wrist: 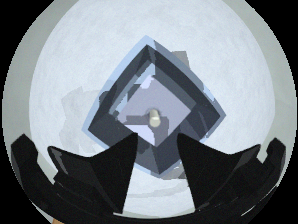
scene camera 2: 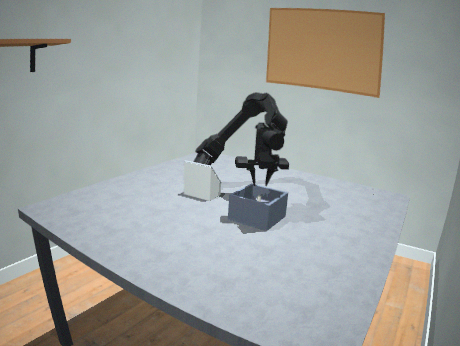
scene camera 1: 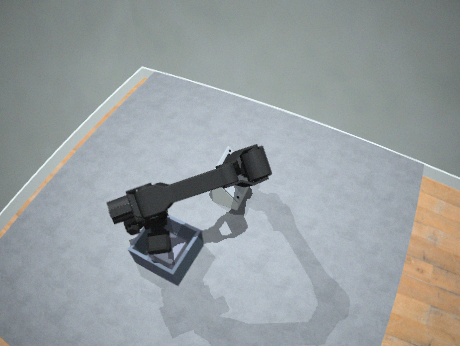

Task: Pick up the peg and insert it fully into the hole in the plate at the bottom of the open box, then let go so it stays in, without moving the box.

Scene:
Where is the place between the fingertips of my gripper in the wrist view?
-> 158, 137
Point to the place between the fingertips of my gripper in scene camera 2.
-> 260, 185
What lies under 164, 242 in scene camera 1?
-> My gripper.

